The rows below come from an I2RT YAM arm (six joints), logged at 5 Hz.
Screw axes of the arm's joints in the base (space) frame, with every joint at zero. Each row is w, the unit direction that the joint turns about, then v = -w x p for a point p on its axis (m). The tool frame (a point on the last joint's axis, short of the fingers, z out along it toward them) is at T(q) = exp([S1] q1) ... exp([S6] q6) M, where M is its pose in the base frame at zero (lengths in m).
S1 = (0, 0, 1, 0.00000, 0.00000, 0.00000)
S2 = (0, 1, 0, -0.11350, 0.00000, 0.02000)
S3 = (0, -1, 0, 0.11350, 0.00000, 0.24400)
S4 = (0, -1, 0, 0.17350, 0.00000, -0.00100)
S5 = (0, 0, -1, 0.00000, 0.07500, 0.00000)
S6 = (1, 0, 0, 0.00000, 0.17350, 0.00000)
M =
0 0 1 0.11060
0 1 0 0.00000
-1 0 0 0.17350
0 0 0 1
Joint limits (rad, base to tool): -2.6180..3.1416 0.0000..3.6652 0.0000..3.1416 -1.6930..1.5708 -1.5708..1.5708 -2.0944..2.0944
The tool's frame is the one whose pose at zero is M.
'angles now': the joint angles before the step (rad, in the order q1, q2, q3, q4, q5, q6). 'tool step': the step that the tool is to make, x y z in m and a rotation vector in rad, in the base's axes. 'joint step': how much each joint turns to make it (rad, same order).
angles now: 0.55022 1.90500 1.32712 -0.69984 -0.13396 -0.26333
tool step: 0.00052 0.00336 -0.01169 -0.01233 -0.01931 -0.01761
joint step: 0.00944 0.01926 -0.02419 0.05575 0.02771 0.01990
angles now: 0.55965 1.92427 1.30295 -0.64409 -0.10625 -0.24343
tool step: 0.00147 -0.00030 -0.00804 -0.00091 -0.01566 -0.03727
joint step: -0.00087 0.01043 -0.02201 0.04831 0.01986 0.03197
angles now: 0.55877 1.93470 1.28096 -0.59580 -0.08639 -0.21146
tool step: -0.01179 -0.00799 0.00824 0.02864 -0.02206 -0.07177
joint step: -0.00026 -0.07428 -0.07200 0.03739 0.01206 0.07183
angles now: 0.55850 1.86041 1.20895 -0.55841 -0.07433 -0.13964
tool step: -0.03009 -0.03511 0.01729 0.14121 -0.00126 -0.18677
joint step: -0.04930 -0.20970 -0.19672 0.07811 -0.05674 0.17498
